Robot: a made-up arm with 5 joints.
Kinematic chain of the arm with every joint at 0, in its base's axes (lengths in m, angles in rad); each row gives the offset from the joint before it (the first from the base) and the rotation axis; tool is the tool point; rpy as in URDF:
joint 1: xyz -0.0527 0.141 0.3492 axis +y
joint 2: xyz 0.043 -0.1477 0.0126 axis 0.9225 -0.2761 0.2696
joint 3: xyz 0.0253 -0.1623 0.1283 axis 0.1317 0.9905 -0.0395
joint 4: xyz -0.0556 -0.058 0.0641 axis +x
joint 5: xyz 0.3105 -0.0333 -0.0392 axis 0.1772 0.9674 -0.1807
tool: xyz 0.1 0.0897 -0.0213 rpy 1.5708 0 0
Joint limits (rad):
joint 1: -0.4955..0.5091
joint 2: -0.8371..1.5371
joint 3: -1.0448..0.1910
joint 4: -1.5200..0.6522
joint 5: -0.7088..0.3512
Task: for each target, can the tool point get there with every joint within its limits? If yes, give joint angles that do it. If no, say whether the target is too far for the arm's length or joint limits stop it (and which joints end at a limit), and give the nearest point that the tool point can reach.
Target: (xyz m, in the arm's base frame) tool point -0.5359 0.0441 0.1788
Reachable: no: joint limits stop it (at a limit: joint 1, joint 3, joint 4, joint 5) | nearest point -0.1461 -0.2348 0.8016 | short by 0.786 m
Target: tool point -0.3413 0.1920 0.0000
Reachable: no: joint limits stop it (at a limit: joint 1, joint 3, joint 5) | nearest point 0.3478 -0.0767 0.1127 | short by 0.748 m
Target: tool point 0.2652 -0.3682 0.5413
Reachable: yes | joints -0.0996 1.2002 -0.7434 -0.0798 0.1079
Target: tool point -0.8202 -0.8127 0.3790
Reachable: no: too far | nearest point -0.0648 -0.4248 0.6418 | short by 0.889 m
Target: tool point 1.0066 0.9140 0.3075
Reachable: no: too far | nearest point 0.4094 0.1755 0.5185 | short by 0.973 m
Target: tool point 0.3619 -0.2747 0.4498
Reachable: yes | joints 0.0709 1.0738 -0.3424 -0.8209 -0.5259
